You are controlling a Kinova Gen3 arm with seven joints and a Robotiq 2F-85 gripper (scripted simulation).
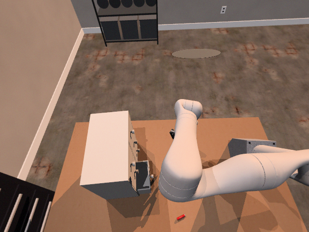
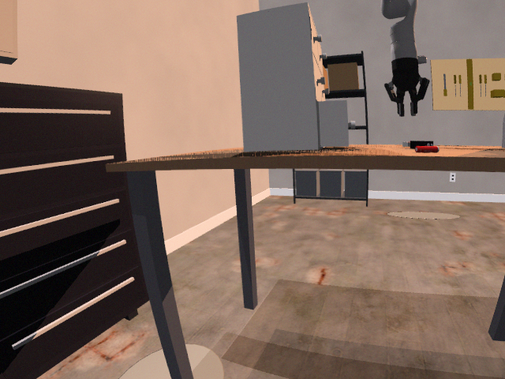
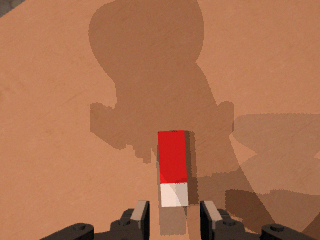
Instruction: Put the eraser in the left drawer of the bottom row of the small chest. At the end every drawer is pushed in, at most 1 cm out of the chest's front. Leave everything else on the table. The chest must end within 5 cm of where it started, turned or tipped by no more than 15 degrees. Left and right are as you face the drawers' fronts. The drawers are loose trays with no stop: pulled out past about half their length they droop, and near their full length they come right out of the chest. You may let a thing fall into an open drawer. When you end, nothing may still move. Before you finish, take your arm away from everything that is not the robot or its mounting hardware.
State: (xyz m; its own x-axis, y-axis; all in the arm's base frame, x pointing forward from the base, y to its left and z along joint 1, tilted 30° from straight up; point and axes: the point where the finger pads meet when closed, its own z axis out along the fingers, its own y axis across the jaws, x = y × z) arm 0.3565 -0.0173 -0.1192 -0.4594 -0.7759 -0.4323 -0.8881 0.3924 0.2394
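Right now the eraser is 1 cm to the right of my hand and 10 cm below it. Also, from my hand: black object (3 cm behind, 17 cm to the left, 10 cm below); then red cylinder (1 cm behind, 34 cm to the left, 10 cm below).
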